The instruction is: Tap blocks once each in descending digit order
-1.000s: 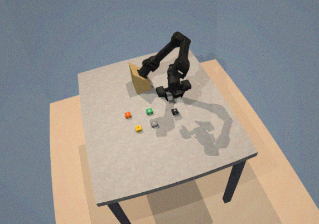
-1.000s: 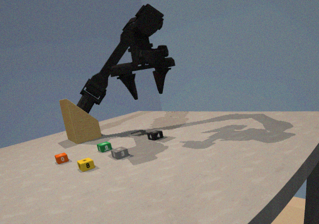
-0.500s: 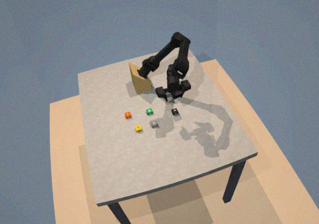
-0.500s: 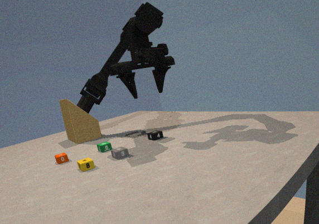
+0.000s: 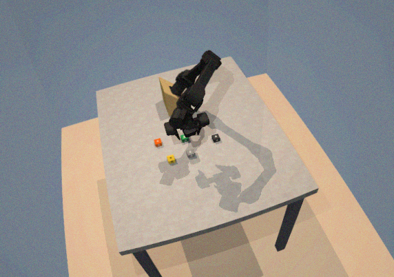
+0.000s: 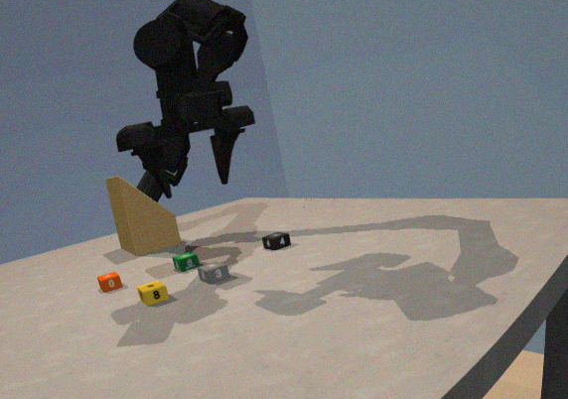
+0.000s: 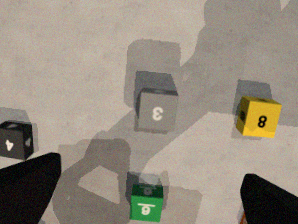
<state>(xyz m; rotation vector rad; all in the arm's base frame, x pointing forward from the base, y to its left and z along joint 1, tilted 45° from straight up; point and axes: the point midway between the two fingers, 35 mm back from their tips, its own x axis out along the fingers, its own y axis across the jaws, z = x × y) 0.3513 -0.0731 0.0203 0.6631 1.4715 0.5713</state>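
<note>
The yellow block lies 11 cm below my gripper tip and 10 cm to the right of it. Also, from my gripper tip: green block: 11 cm below, 11 cm behind; grey block: 11 cm below; black block: 14 cm to the left, 11 cm below, 5 cm behind.
</note>
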